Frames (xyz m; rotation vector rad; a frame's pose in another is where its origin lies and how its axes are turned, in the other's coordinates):
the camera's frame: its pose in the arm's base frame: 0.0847 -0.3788 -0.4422 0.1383 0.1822 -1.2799
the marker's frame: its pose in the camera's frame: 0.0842 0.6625 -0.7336 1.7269 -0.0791 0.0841
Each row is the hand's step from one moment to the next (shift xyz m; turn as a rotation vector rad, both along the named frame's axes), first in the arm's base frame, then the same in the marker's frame.
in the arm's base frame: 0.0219 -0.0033 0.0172 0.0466 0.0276 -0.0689
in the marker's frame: 0.0073 0.0147 -0.0227 -0.0058 -0.0774 -0.0407
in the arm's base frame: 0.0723 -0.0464 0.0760 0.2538 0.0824 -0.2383
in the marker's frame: 0.0557 0.0728 -0.0690 0.0178 -0.2769 -0.2258
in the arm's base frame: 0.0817 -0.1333 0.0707 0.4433 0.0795 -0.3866
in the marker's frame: 0.1419 0.0794 -0.0548 0.0893 -0.4449 -0.3826
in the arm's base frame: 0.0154 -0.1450 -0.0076 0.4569 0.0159 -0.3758
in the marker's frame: 0.1435 0.0124 0.0237 0.1526 -0.4264 -0.3809
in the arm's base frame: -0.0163 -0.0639 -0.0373 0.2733 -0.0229 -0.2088
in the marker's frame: 0.0607 -0.0251 0.0378 0.1204 -0.2345 -0.2220
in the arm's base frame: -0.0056 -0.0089 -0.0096 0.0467 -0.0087 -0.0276
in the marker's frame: 0.0080 -0.0074 0.0091 0.0242 -0.0314 -0.0380
